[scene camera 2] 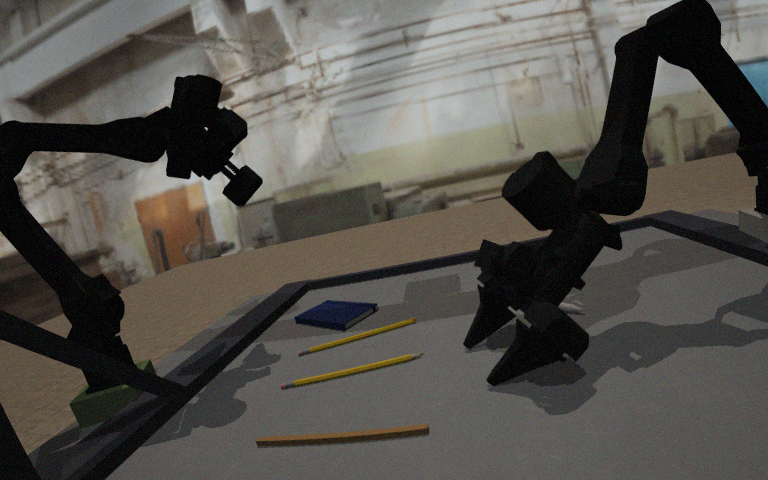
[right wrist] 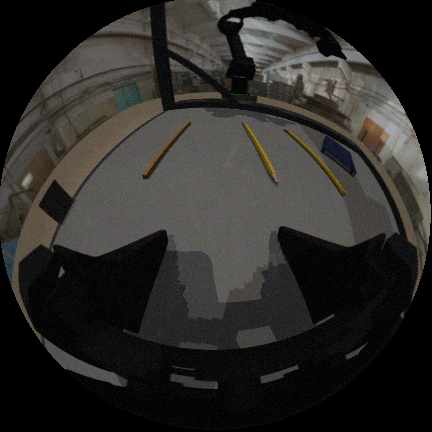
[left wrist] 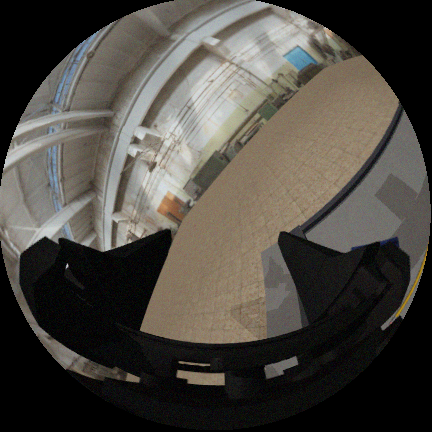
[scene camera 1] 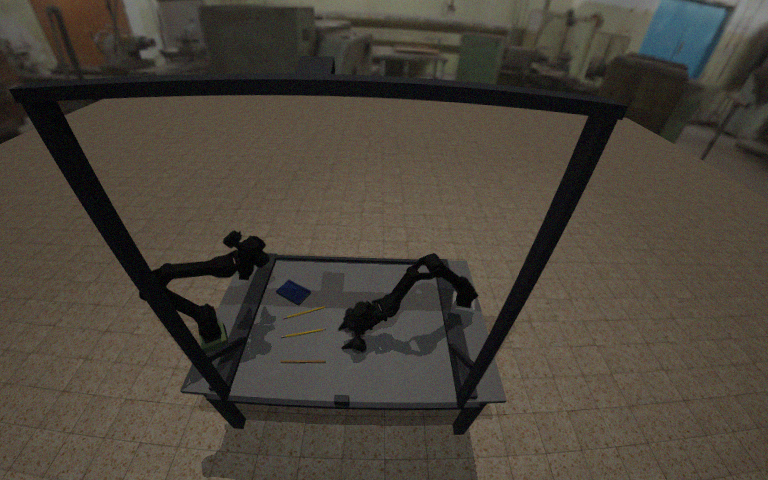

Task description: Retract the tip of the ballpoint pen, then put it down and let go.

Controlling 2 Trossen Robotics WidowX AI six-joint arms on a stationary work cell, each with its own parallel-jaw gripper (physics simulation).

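Pixels of known places: left gripper, fingertip midpoint: [scene camera 2: 227, 166] [left wrist: 226, 236]; right gripper, fingertip midpoint: [scene camera 2: 476, 363] [right wrist: 223, 234] [scene camera 1: 340, 338]; left arm's base, origin of the base link: [right wrist: 238, 92] [scene camera 1: 212, 334]; right arm's base, origin of the base link: [scene camera 1: 463, 301].
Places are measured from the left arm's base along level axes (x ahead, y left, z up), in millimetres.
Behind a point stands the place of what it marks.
A whitish pen [scene camera 2: 570, 308] {x 634, y -226, z -32 mm} lies low at the table top in scene camera 2, partly hidden behind my right gripper; its tip and button cannot be made out. My right gripper [scene camera 1: 342, 338] {x 468, y -238, z -35 mm} [scene camera 2: 477, 365] {x 468, y -238, z -35 mm} [right wrist: 223, 234] {x 468, y -238, z -35 mm} is open and tilted down, its fingertips close to the table [scene camera 1: 385, 384] {x 533, y -497, z -40 mm} [scene camera 2: 509, 447] {x 415, y -366, z -40 mm} [right wrist: 215, 200] {x 433, y -233, z -40 mm}, with no pen seen between the fingers. The pen does not show in the right wrist view. My left gripper [scene camera 2: 226, 166] {x 259, y 178, z 282 mm} [left wrist: 226, 236] {x 259, y 178, z 282 mm} is open and empty, raised high beyond the table's left edge.
Two yellow pencils [scene camera 1: 304, 312] {x 385, y -41, z -34 mm} [scene camera 2: 351, 370] {x 345, y -142, z -34 mm} [right wrist: 260, 152] {x 379, y -152, z -35 mm}, an orange-brown stick [scene camera 1: 303, 361] {x 297, y -263, z -34 mm} [scene camera 2: 342, 435] {x 300, y -266, z -33 mm} [right wrist: 166, 150] {x 323, y -272, z -38 mm} and a blue notebook [scene camera 1: 293, 292] {x 378, y 88, z -28 mm} [scene camera 2: 335, 314] {x 377, y 74, z -28 mm} [right wrist: 338, 154] {x 398, y 55, z -28 mm} lie left of the right gripper in the scene views. A dark frame [scene camera 1: 322, 87] {x 372, y -504, z 991 mm} surrounds the table.
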